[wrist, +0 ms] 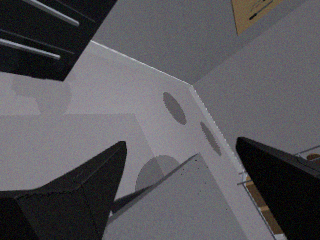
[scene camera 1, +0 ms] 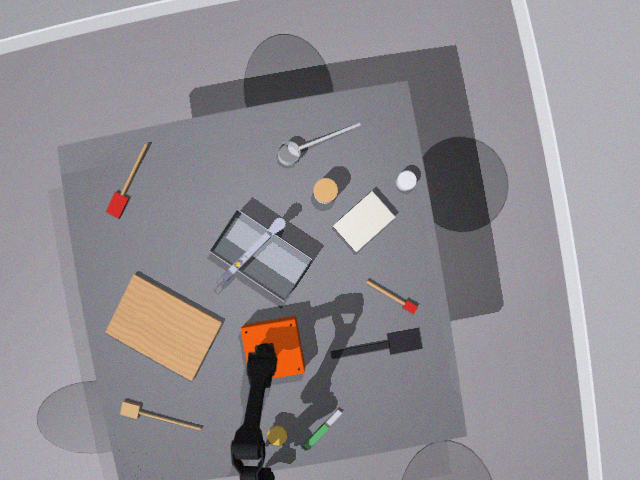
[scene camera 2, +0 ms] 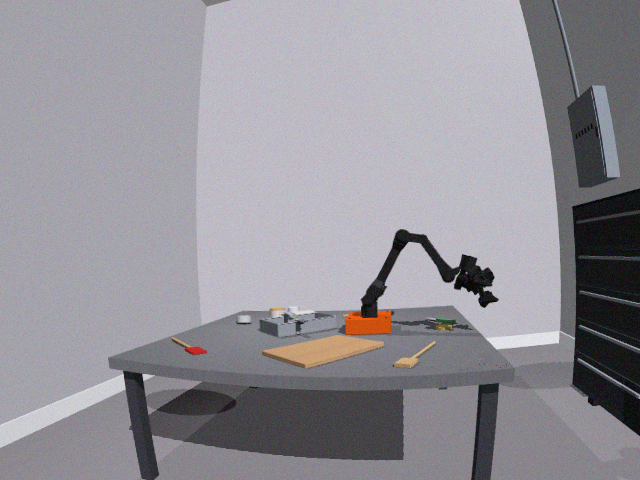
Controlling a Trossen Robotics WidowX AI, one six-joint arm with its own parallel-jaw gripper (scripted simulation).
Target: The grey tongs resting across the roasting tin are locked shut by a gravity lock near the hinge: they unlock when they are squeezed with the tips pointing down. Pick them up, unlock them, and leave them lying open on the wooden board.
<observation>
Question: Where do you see a roasting tin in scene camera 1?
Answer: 276, 267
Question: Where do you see a wooden board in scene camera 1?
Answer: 158, 324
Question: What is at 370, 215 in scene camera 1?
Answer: A white block.
</observation>
